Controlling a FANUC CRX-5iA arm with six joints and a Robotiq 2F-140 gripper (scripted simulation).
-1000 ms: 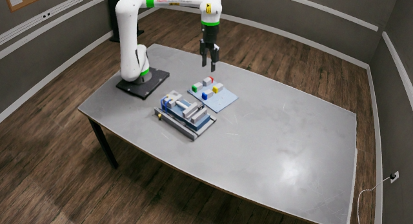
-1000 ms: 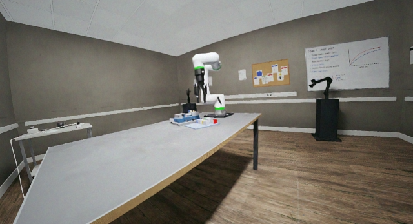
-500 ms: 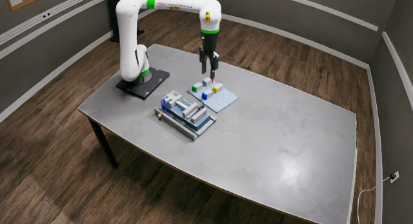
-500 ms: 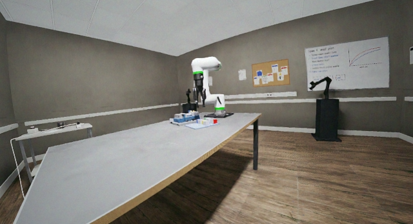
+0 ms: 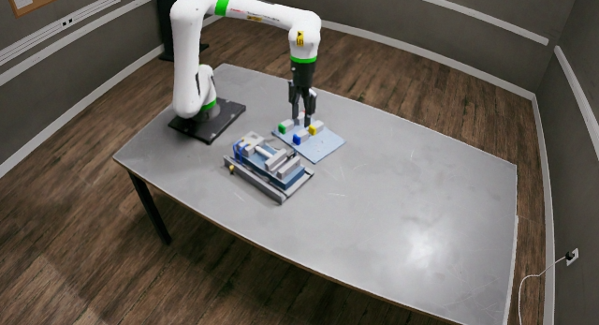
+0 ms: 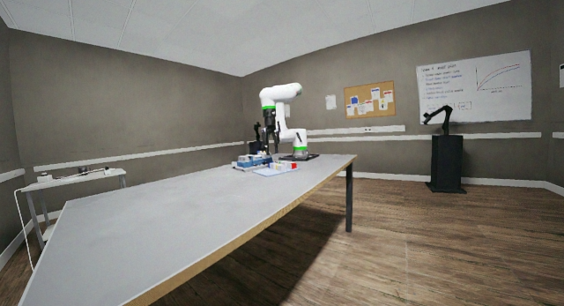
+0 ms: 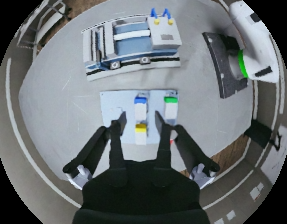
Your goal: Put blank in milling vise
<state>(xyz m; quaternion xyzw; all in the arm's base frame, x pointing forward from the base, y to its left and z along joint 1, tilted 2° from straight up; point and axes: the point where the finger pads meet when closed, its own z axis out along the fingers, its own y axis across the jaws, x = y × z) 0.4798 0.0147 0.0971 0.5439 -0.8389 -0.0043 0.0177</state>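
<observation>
My hand is 20 mm short of the light blue plate, 40 mm to the right of it and 130 mm above it. Round my hand: plain end block: 50 mm ahead, 230 mm to the right, 60 mm below; yellow-ended blank: 40 mm ahead, 80 mm to the left, 110 mm below; red-ended blank: 40 mm behind, 120 mm to the left, 110 mm below.
</observation>
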